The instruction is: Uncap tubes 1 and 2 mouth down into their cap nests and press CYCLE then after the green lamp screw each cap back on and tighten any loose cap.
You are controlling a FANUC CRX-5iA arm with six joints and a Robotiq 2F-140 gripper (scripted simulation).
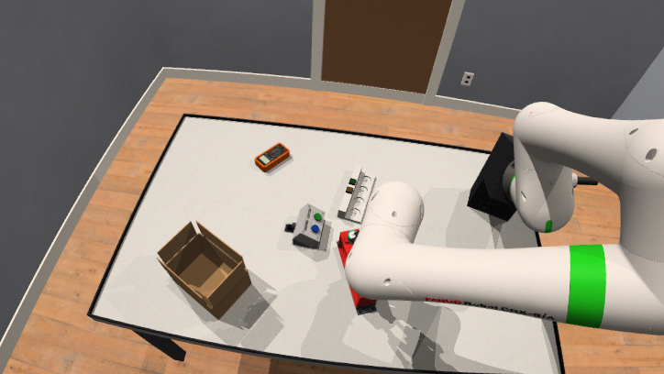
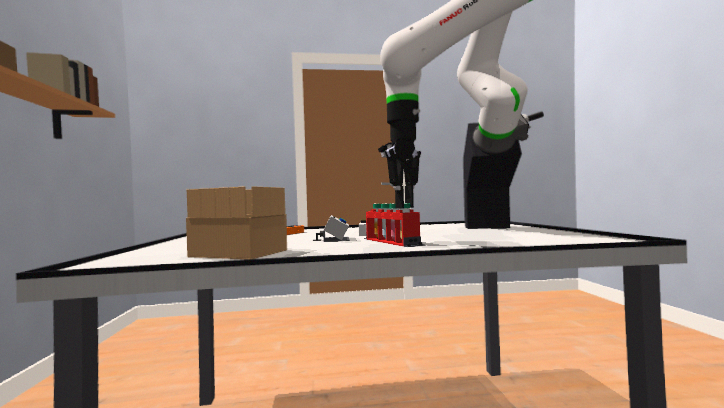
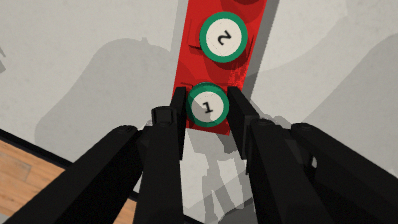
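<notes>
My gripper is now 3 cm above the cap 1. From my hand the other things lie so: cap 2: 5 cm to the right, 3 cm below, 2 cm ahead; cap 3: 9 cm to the right, 5 cm ahead, 3 cm below; cap 4: 14 cm to the right, 7 cm ahead, 3 cm below.
</notes>
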